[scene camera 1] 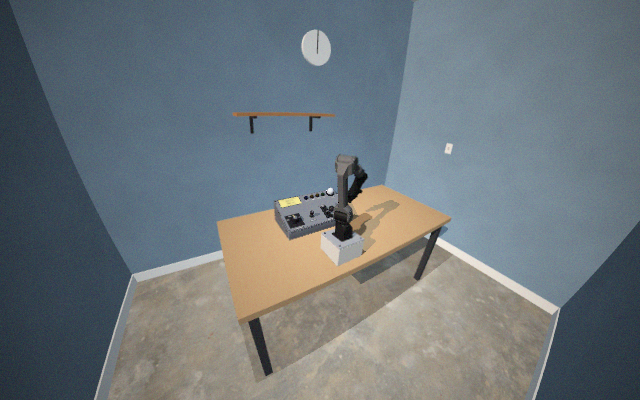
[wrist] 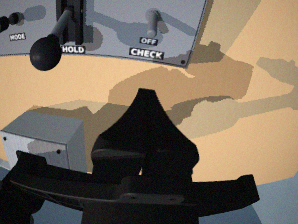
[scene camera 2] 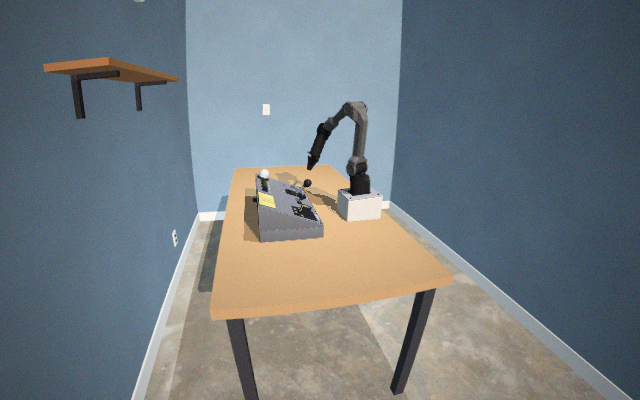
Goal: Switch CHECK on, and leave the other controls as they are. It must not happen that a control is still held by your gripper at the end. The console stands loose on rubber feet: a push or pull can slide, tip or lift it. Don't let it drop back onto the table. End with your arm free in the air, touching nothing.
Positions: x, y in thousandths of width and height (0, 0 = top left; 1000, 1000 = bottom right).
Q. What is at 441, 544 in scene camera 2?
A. A grey console.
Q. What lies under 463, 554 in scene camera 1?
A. A grey console.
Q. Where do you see a grey console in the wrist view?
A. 381, 163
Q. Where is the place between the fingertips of my gripper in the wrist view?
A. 488, 440
